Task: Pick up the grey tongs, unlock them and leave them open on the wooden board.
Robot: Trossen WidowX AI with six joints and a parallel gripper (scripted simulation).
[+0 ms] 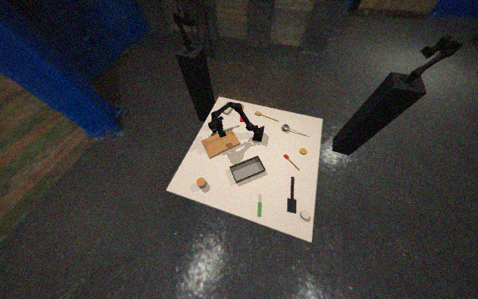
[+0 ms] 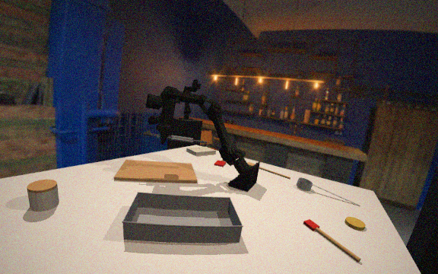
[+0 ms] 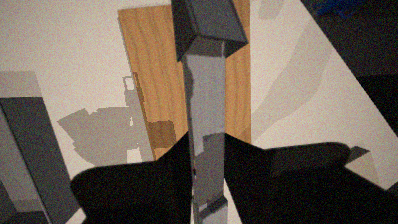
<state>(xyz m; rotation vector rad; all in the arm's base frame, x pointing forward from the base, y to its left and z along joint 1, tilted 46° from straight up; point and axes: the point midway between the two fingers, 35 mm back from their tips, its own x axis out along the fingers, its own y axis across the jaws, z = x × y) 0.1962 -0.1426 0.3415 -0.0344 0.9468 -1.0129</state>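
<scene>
Now: the wooden board 14 cm below my gripper tip, 1 cm to the right of it and 1 cm ahead of it. Round my gripper tip: cork-lidded canister: 49 cm ahead, 11 cm below, 1 cm to the left; grey roasting tin: 36 cm to the left, 22 cm ahead, 12 cm below; green-handled tool: 56 cm to the left, 48 cm ahead, 14 cm below.
</scene>
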